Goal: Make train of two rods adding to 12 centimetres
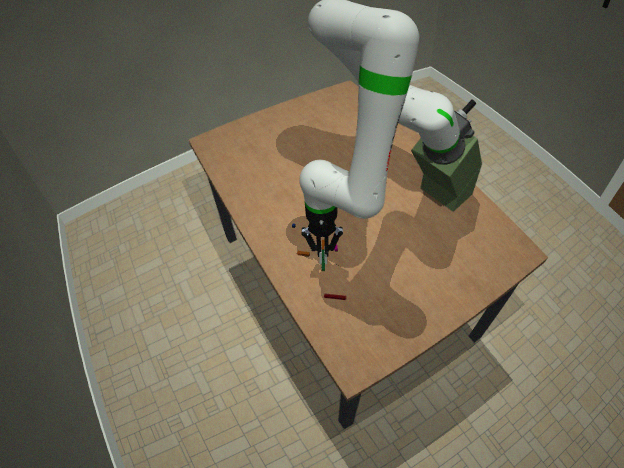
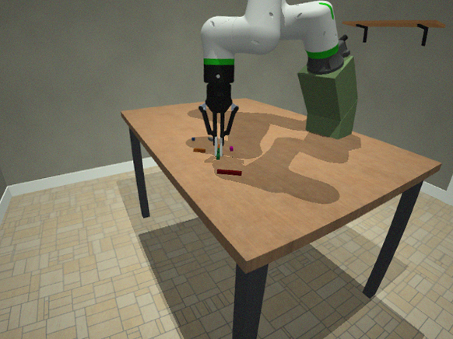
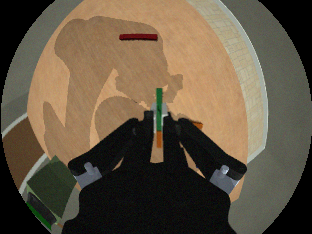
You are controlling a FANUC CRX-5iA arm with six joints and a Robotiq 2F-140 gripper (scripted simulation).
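The green rod is 30 mm below my hand. Also, from my hand: red rod: 50 mm ahead, 140 mm to the left, 30 mm below; grey rod: 60 mm behind, 150 mm to the right, 30 mm below; magenta rod: 60 mm behind, 20 mm to the right, 30 mm below.
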